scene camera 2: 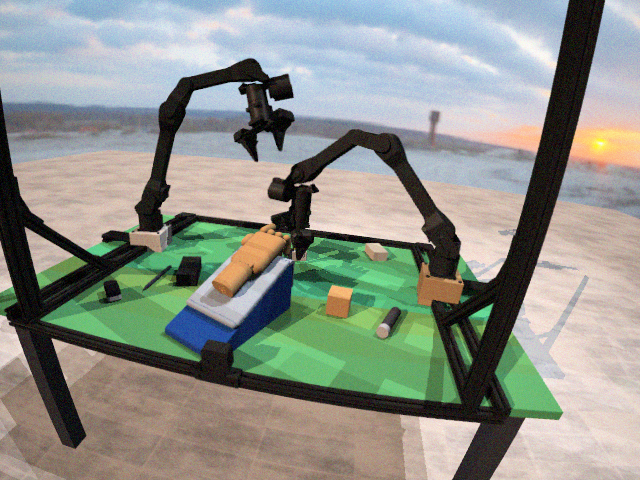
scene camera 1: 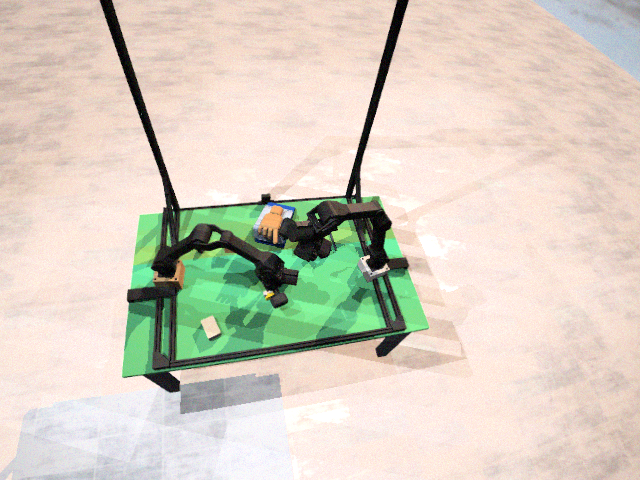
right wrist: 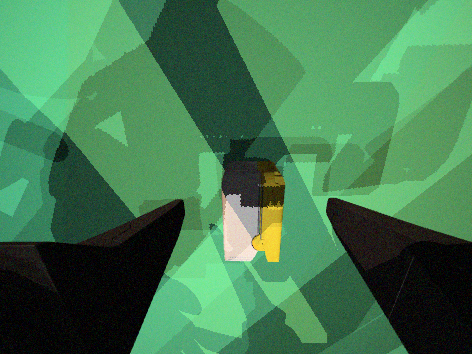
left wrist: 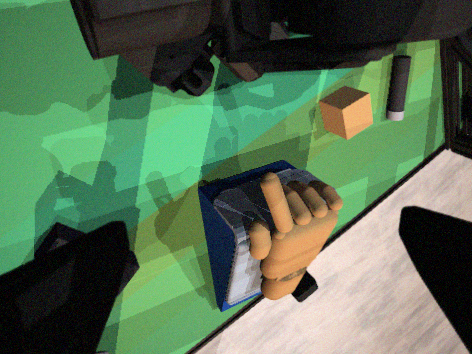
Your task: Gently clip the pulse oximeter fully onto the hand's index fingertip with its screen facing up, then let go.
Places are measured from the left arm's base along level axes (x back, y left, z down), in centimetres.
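Where they show: left gripper, fingertip midpoint: (scene camera 2: 268,156) (scene camera 1: 295,244) (left wrist: 264,227); right gripper, fingertip midpoint: (scene camera 2: 296,254) (scene camera 1: 271,293) (right wrist: 255,205); left arm's base, origin of the base link: (scene camera 2: 150,228) (scene camera 1: 374,263); right arm's base, origin of the base link: (scene camera 2: 442,272) (scene camera 1: 167,270).
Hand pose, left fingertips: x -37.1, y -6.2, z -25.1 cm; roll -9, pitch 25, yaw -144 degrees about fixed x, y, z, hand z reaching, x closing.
Things, the pixels of their top centre, and the offset from my left fingertips.
- yellow pulse oximeter, middle of its top: (right wrist: 253,225) (scene camera 2: 297,249) (scene camera 1: 270,292) dx -10.0, dy +2.0, dz +27.8 cm
- orange cube, middle of its top: (left wrist: 358,116) (scene camera 2: 340,292) dx -19.3, dy -26.2, dz +26.0 cm
- dark cylinder, middle of its top: (left wrist: 405,90) (scene camera 2: 390,316) dx -29.9, dy -32.2, dz +28.2 cm
- pale block, middle of its top: (scene camera 2: 376,247) (scene camera 1: 210,326) dx -36.5, dy +7.9, dz +28.0 cm
- black box, middle of its top: (left wrist: 90,270) (scene camera 2: 189,264) dx +18.9, dy -13.0, dz +27.5 cm
- pen, middle of its top: (scene camera 2: 157,275) dx +26.9, dy -15.7, dz +30.1 cm
- small black item, middle of its top: (scene camera 2: 111,284) dx +33.9, dy -25.8, dz +27.7 cm
The white and yellow pulse oximeter (scene camera 1: 268,295) (right wrist: 241,230) lies on the green table, its two halves side by side; I cannot make out its screen. My right gripper (right wrist: 255,205) is open above it, a finger on either side in the right wrist view, neither touching it there. The tan hand (scene camera 1: 271,222) (scene camera 2: 258,250) (left wrist: 300,245) rests palm down on a blue wedge (scene camera 2: 263,304) (left wrist: 215,255) with a grey top. Its index finger (left wrist: 276,202) sticks out bare, apart from the others. My left gripper (scene camera 2: 268,155) (left wrist: 264,227) is open and empty, high above the table.
An orange cube (scene camera 2: 339,301) (left wrist: 347,112) and a dark cylinder (scene camera 2: 388,321) (left wrist: 399,87) lie beside the wedge. A pale block (scene camera 1: 210,327) (scene camera 2: 376,252) lies apart. A black box (scene camera 2: 188,270), a pen (scene camera 2: 157,277) and a small black item (scene camera 2: 112,290) lie across the wedge.
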